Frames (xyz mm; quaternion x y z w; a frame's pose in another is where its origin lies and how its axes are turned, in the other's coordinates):
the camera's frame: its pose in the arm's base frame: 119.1 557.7 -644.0 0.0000 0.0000 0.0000 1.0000
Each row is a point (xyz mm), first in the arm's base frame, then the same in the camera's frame.
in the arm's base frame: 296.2 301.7 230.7
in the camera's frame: 177.1 -256.0 874.7
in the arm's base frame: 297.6 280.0 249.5
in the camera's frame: 178.5 -277.7 893.5
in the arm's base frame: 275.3 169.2 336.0
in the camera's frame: 156.2 -388.5 980.0
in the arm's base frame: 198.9 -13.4 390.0
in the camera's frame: 79.8 -571.1 1034.0
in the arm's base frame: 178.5 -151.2 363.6
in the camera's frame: 59.4 -708.9 1007.6
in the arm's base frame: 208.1 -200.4 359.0
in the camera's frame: 89.0 -758.1 1003.0
